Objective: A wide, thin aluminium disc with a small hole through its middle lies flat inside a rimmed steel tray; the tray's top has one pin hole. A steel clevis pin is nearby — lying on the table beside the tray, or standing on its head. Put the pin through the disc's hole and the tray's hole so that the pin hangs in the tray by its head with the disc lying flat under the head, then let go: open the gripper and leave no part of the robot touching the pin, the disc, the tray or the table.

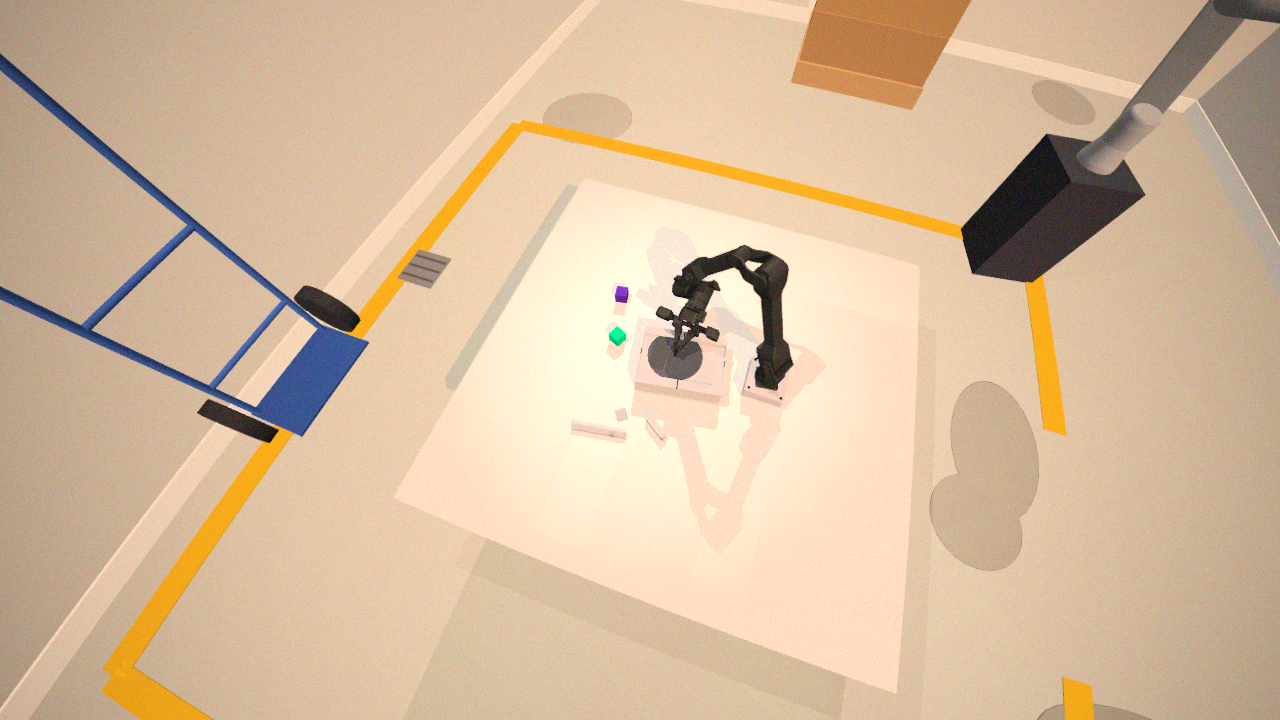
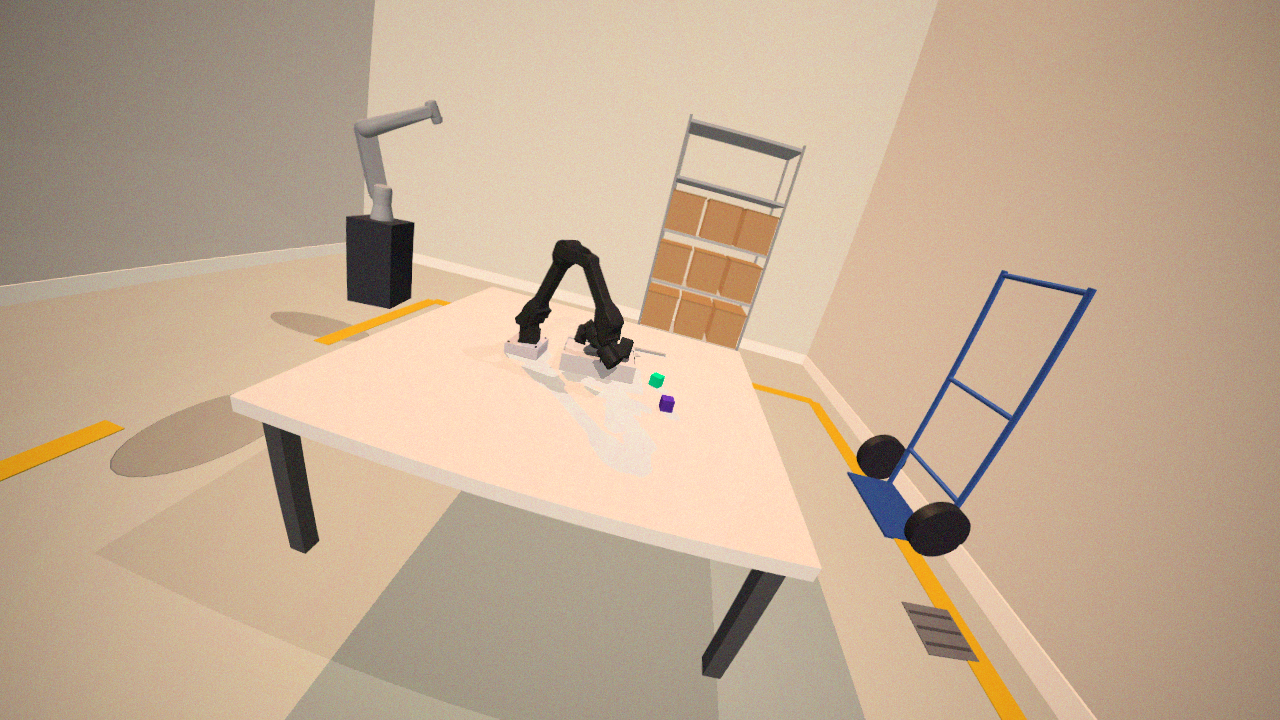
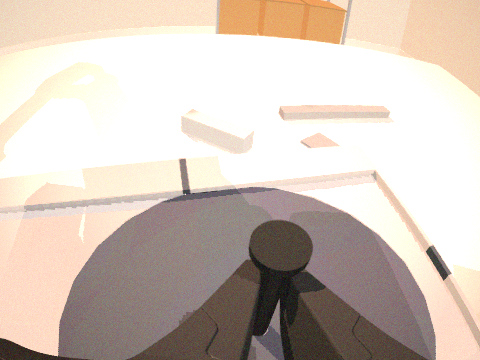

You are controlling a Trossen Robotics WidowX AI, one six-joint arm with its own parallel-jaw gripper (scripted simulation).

same spot on pale rimmed tray: [image 3: 60,217] = [image 1: 702,382]
